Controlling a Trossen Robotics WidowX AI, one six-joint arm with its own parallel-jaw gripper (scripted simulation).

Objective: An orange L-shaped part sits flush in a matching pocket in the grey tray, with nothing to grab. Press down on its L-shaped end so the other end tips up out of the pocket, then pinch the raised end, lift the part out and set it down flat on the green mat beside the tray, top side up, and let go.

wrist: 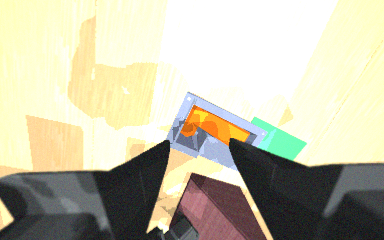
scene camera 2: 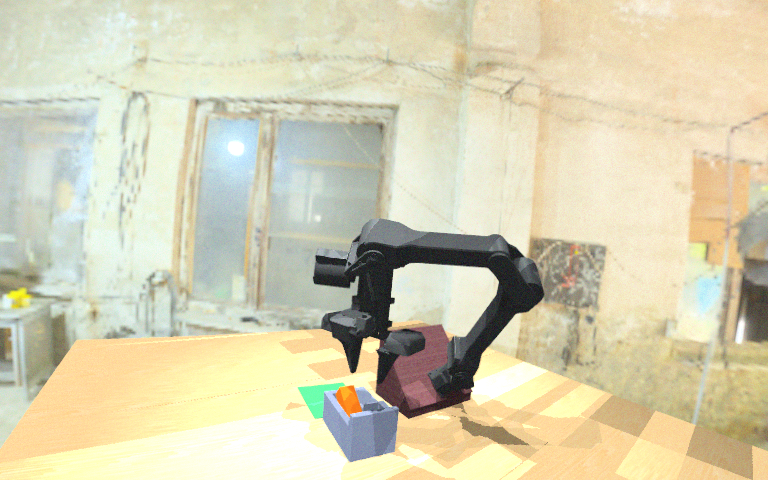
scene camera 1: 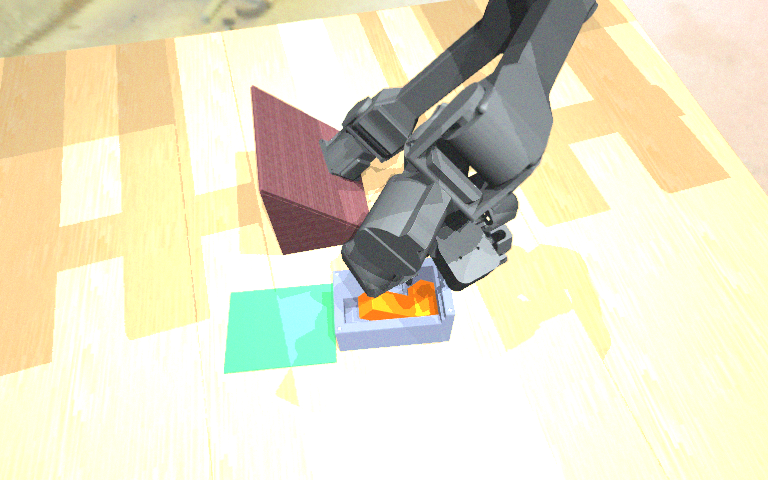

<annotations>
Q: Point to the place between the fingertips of my gripper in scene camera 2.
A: At 366, 378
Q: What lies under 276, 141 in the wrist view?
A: A green mat.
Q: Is my gripper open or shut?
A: Open.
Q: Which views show my gripper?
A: The wrist view, scene camera 2 and scene camera 1: all of them.
</annotations>
